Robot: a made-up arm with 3 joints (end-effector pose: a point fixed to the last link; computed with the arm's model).
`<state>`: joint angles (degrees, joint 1 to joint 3).
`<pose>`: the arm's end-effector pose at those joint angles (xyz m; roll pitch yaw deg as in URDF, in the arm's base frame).
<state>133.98 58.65 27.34</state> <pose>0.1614 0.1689 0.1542 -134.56 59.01 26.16</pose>
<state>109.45 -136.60 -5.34</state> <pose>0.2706 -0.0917 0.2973 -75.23 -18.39 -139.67</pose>
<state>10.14 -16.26 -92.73</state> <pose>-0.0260 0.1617 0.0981 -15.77 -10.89 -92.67</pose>
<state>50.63 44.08 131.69</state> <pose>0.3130 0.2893 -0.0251 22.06 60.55 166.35</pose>
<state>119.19 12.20 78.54</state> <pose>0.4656 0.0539 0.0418 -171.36 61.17 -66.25</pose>
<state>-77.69 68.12 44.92</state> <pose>0.1632 -0.1558 -0.0413 81.81 -56.10 -61.77</pose>
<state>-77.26 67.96 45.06</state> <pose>0.1641 -0.1571 -0.0396 81.35 -56.60 -61.22</pose>
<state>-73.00 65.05 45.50</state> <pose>0.1770 -0.1662 -0.0257 75.62 -60.21 -53.47</pose>
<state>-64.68 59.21 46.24</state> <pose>0.2029 -0.1783 0.0020 58.68 -65.09 -32.80</pose>
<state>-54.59 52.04 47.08</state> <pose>0.2349 -0.1836 0.0351 31.74 -65.22 -1.82</pose>
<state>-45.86 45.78 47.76</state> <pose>0.2625 -0.1808 0.0610 13.09 -60.09 19.91</pose>
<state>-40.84 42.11 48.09</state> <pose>0.2783 -0.1765 0.0738 6.03 -55.64 28.59</pose>
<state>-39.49 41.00 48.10</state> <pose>0.2827 -0.1751 0.0765 4.70 -54.24 30.41</pose>
